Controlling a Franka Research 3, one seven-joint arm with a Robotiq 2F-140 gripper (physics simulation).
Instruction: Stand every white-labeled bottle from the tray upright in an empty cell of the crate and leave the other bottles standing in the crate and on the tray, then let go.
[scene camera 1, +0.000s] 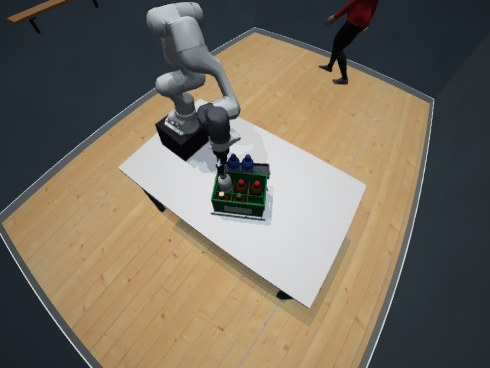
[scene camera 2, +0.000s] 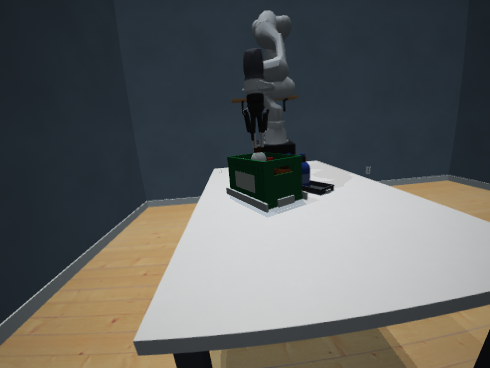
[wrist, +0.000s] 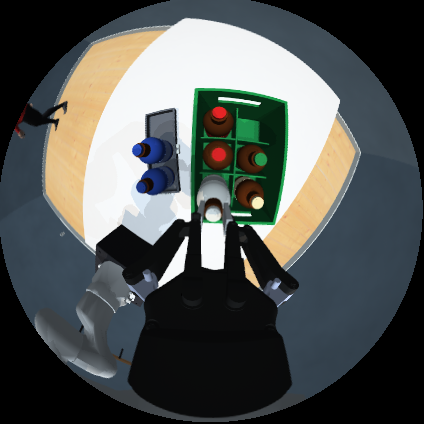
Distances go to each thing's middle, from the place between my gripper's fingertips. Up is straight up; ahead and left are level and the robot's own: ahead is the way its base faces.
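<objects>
White bottle (wrist: 213, 189): my hand 7 cm above it. Going by their middles, of the things named here the white bottle is the nearest to my hand. Cream-capped bottle (wrist: 249, 193): 3 cm ahead of my hand, 9 cm to the right of it, 12 cm below it. Green-capped bottle (wrist: 250, 158): 11 cm ahead of my hand, 6 cm to the right of it, 12 cm below it.
</objects>
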